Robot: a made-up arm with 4 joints.
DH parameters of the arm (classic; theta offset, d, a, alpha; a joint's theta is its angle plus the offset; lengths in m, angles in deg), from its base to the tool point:
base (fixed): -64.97 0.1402 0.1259 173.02
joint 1: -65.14 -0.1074 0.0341 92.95
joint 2: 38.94 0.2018 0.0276 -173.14
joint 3: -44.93 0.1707 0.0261 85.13
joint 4: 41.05 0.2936 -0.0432 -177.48
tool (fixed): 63.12 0.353 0 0
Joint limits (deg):
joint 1: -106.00..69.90
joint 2: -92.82..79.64
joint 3: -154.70..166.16
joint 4: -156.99..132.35
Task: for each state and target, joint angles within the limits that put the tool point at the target. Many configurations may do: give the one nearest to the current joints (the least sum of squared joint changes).
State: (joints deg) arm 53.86 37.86 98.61 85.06
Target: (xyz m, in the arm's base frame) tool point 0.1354 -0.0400 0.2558
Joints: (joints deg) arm 7.67 43.40 107.71 59.45
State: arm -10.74 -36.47 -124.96 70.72
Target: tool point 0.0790 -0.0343 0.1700
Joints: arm 9.51 -41.37 -132.74 112.86
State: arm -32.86 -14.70 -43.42 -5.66
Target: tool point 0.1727 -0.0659 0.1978
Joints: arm -0.90 -16.12 -48.45 -14.37
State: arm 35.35 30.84 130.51 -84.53
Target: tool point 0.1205 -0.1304 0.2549
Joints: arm 10.40 50.47 95.80 -93.31
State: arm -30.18 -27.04 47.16 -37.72
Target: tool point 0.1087 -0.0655 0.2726
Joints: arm -31.92 -17.61 46.09 -40.25
